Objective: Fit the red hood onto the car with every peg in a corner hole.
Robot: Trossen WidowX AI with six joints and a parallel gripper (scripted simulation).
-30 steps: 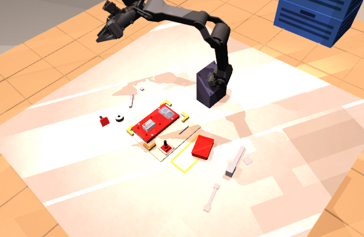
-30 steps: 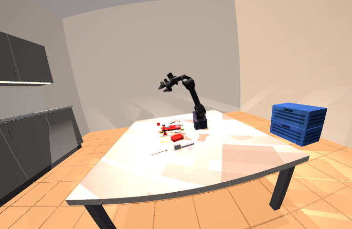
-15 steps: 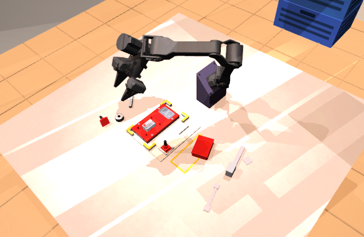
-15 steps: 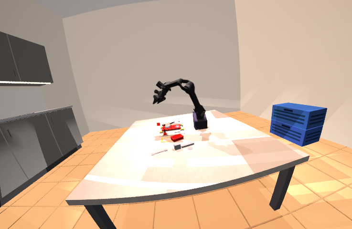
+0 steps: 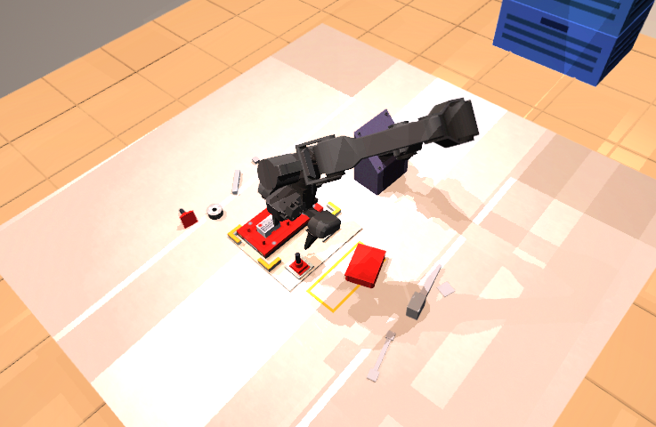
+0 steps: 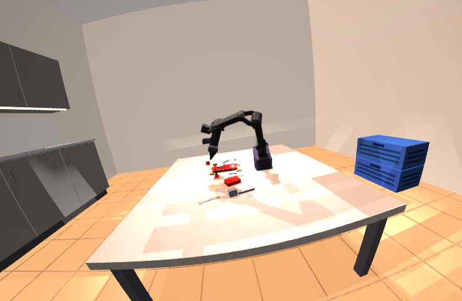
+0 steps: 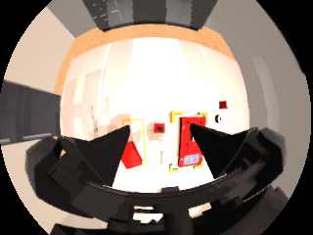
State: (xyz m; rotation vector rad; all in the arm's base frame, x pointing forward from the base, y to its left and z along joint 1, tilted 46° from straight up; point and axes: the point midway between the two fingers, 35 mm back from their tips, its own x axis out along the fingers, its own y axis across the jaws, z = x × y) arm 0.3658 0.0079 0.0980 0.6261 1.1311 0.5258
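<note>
Now: the red hood 13 cm behind my gripper tip, 10 cm to the left of it and 14 cm below it. The rest, counted from my gripper tip: white wheel 2 cm ahead, 30 cm to the right, 15 cm below; then white engine block 4 cm behind, 14 cm to the right, 14 cm below.
</note>
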